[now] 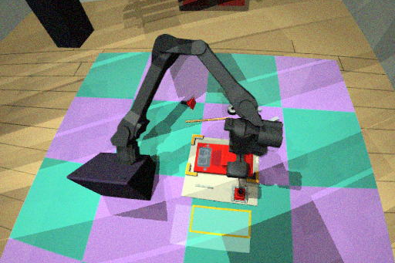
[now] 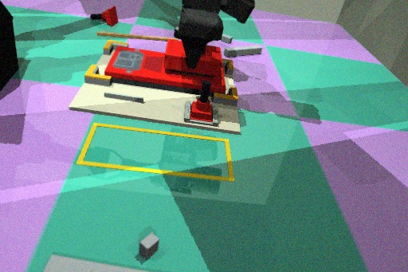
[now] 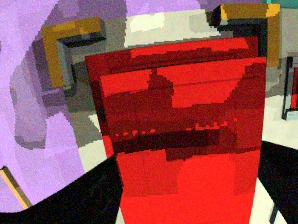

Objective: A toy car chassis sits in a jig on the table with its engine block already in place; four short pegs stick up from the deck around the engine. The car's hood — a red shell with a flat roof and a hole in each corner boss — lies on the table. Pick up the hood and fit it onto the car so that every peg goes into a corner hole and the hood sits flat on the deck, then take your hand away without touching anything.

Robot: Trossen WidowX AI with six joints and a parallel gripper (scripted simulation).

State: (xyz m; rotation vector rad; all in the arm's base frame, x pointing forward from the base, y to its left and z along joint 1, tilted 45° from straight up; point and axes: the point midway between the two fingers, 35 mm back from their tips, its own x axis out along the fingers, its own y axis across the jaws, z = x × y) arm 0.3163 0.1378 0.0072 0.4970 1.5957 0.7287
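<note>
The red hood is 1 cm above my gripper tip. The rest, counted from my gripper tip: grey engine block: 2 cm below, 1 cm to the left; thin wooden stick: 16 cm to the left, 13 cm behind, 4 cm below.
</note>
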